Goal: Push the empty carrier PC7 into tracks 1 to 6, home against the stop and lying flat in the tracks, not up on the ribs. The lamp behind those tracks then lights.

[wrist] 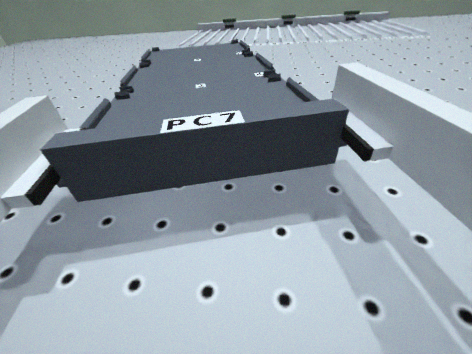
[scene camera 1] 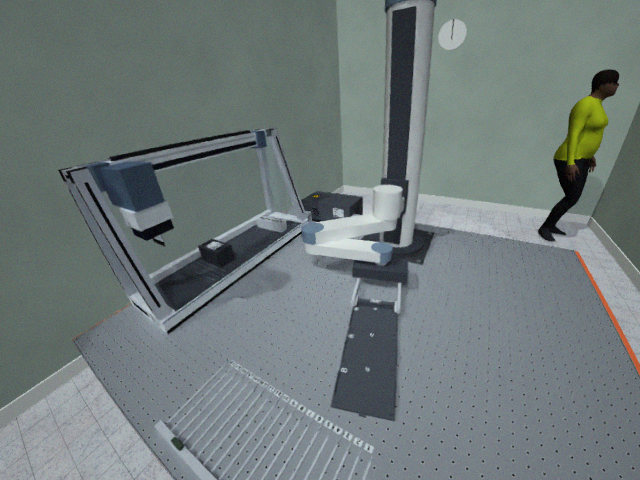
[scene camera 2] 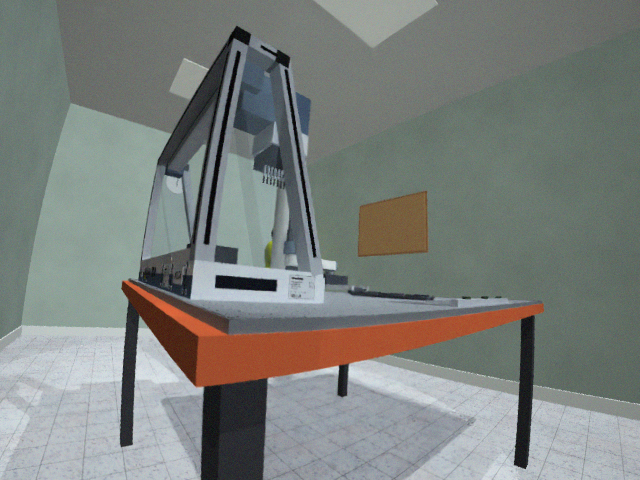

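Where they show: gripper, fingertip midpoint: point(wrist: 202, 101) point(scene camera 1: 374, 307) point(scene camera 2: 360, 288); arm's base, link origin: point(scene camera 1: 395, 242).
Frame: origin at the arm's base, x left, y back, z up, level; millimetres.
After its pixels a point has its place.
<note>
The dark, flat carrier PC7 point(scene camera 1: 368, 356) {x 115, y -630, z 27 mm} point(scene camera 2: 390, 295) {x 52, y -648, z 25 mm} point(wrist: 200, 107) {x 87, y -518, z 29 mm} carries nothing on top. It is level, at or just above the table; I cannot tell which. My gripper point(scene camera 1: 376, 305) {x 74, y -481, z 48 mm} point(wrist: 202, 101) {x 74, y -481, z 48 mm} is shut on the carrier's labelled near end, one black pad on each side. The ribbed track rack point(scene camera 1: 338, 429) {x 124, y -810, z 13 mm} lies beyond the carrier's far end, apart from it. Its labels start with 1 at the right in scene camera 1. In the wrist view, the stop bar point(wrist: 260, 22) {x 63, y -1001, z 25 mm} carries three dark, unlit lamps; the left lamp point(wrist: 229, 23) {x 135, y -1001, z 23 mm} is behind the low-numbered tracks.
The gantry machine point(scene camera 1: 206, 303) {x -450, y -700, z 19 mm} point(scene camera 2: 257, 281) {x -598, y -850, z 47 mm} stands left in scene camera 1, with a small black box point(scene camera 1: 217, 253) {x -516, y -561, z 128 mm} inside. A dark case point(scene camera 1: 330, 205) {x -359, y 35, z 122 mm} is behind it. The arm's column point(scene camera 1: 421, 103) {x 64, y -39, z 581 mm} stands at the back. A person point(scene camera 1: 584, 129) is beyond the table.
</note>
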